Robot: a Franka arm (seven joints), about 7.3 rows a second.
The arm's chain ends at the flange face. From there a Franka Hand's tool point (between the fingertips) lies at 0.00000 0.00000 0.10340 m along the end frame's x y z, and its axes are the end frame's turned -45 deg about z.
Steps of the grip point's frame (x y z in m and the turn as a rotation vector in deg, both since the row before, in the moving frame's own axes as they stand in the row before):
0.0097 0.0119 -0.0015 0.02 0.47 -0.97
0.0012 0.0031 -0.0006 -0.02 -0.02 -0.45
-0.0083 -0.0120 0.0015 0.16 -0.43 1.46
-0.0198 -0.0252 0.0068 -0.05 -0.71 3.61
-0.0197 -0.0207 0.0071 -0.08 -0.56 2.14
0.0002 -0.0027 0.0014 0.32 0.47 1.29
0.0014 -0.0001 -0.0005 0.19 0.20 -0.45
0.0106 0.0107 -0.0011 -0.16 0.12 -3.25
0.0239 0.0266 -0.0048 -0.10 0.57 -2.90
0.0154 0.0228 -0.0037 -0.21 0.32 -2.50
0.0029 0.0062 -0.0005 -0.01 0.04 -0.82
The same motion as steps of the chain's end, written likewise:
0.0147 0.0022 -0.0015 0.35 0.32 -0.97
0.0030 0.0013 -0.0006 -0.03 0.00 -0.45
-0.0136 -0.0030 0.0015 -0.19 -0.42 1.46
-0.0309 -0.0048 0.0068 -0.54 -0.47 3.61
-0.0279 -0.0015 0.0071 -0.45 -0.34 2.14
-0.0020 -0.0010 0.0014 0.56 0.11 1.29
0.0009 -0.0006 -0.0005 0.28 0.01 -0.45
0.0147 0.0000 -0.0011 -0.03 0.20 -3.25
0.0349 0.0025 -0.0048 0.33 0.47 -2.90
0.0263 0.0054 -0.0037 0.08 0.37 -2.50
0.0064 0.0024 -0.0005 0.02 0.04 -0.82

